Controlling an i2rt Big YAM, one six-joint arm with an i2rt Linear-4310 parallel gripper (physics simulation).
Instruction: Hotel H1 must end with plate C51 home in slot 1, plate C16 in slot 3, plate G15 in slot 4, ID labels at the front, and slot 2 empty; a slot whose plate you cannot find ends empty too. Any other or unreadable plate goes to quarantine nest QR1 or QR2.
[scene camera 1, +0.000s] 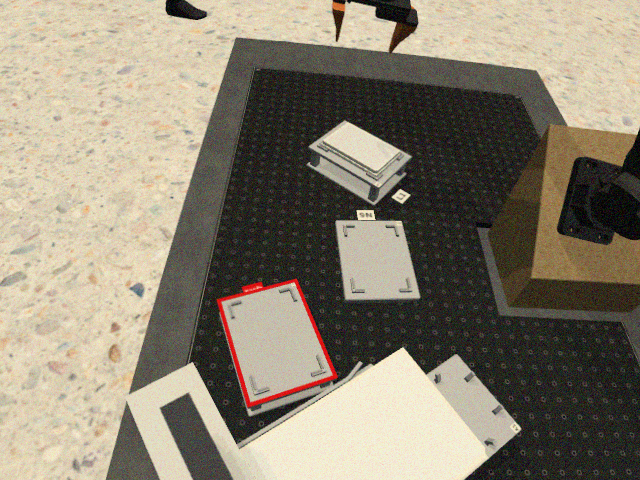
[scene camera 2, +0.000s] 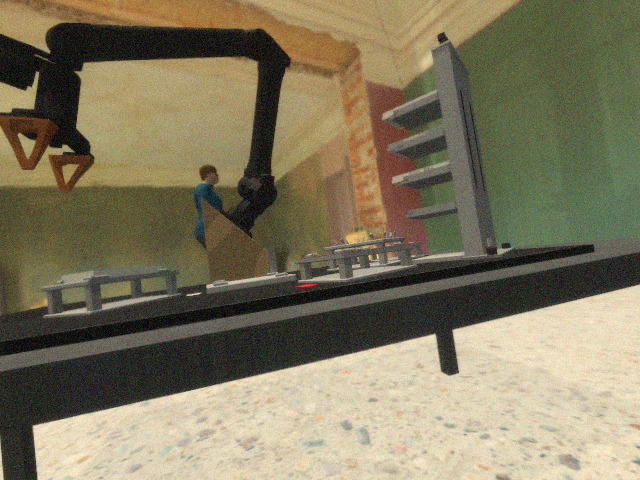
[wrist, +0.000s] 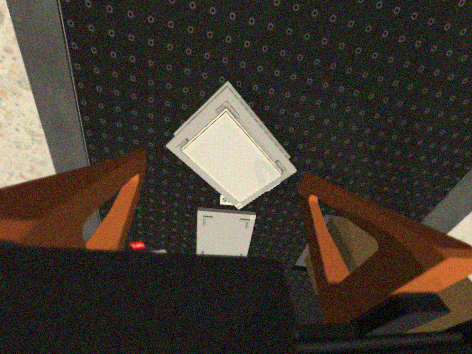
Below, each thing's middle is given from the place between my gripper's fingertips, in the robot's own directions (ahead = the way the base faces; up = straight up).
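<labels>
The grey nest (scene camera 1: 375, 263) is what I measure my hand from at this moment. My hand is 7 cm past the nest and 29 cm to the right of it, and it is also 21 cm above the nest.
</labels>
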